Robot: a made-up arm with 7 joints. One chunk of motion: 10 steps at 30 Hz.
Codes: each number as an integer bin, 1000 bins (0 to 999) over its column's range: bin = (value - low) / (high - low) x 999, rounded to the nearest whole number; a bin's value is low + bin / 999 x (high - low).
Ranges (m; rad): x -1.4..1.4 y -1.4..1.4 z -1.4..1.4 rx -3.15..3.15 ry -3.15..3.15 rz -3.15..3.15
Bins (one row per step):
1: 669 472 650 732 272 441
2: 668 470 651 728 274 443
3: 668 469 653 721 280 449
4: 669 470 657 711 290 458
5: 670 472 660 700 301 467
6: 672 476 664 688 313 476
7: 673 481 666 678 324 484
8: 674 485 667 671 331 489
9: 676 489 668 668 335 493
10: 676 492 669 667 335 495
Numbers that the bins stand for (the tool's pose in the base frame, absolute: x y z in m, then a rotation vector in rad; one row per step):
1: 0.4751 -0.0771 0.4218 1.4662 -1.4347 -0.3689
2: 0.4723 -0.0827 0.4246 1.4410 -1.4221 -0.3563
3: 0.4723 -0.0855 0.4302 1.3968 -1.3842 -0.3185
4: 0.4751 -0.0827 0.4414 1.3338 -1.3212 -0.2617
5: 0.4779 -0.0771 0.4498 1.2644 -1.2518 -0.2050
6: 0.4835 -0.0659 0.4611 1.1887 -1.1761 -0.1482
7: 0.4863 -0.0519 0.4667 1.1257 -1.1068 -0.0977
8: 0.4891 -0.0406 0.4695 1.0815 -1.0626 -0.0662
9: 0.4947 -0.0294 0.4723 1.0626 -1.0374 -0.0410
10: 0.4947 -0.0210 0.4751 1.0563 -1.0374 -0.0284

